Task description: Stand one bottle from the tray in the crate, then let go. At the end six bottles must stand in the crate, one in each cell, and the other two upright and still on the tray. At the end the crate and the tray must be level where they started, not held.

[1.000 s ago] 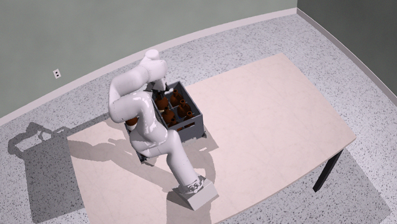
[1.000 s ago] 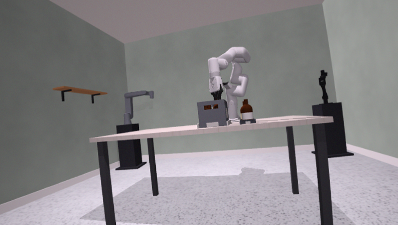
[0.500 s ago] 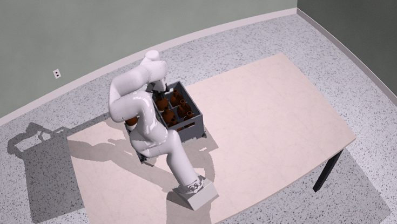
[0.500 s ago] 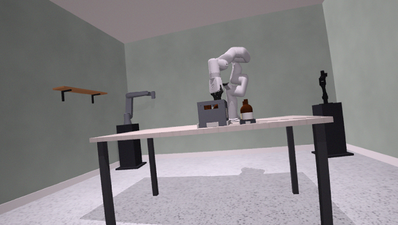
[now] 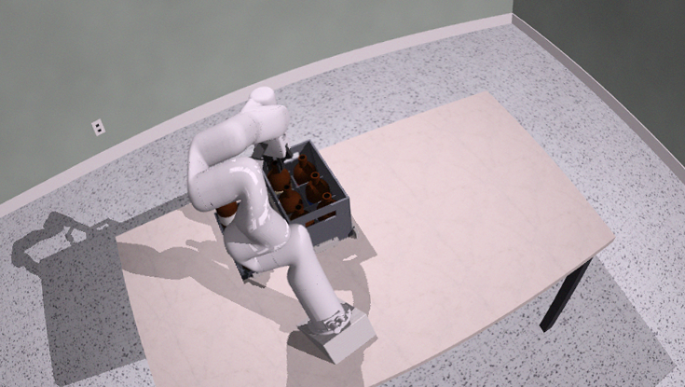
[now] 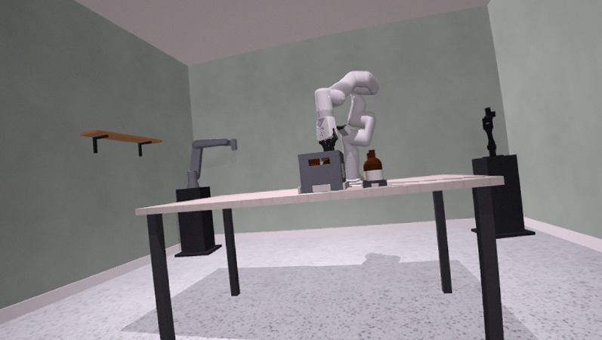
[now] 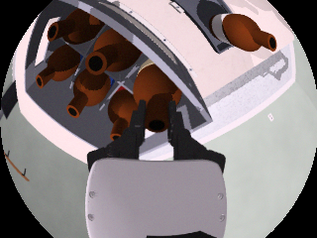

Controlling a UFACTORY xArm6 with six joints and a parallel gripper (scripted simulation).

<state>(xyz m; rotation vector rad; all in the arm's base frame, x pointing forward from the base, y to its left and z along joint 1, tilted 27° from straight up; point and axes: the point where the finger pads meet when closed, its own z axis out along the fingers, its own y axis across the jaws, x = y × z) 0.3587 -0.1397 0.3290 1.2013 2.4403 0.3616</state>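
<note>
My hand is 9 cm past the grey crate, 9 cm above it and 3 cm to the left of it. The rest, counted from my hand: tray: 19 cm to the left, 17 cm below, 6 cm behind.
</note>
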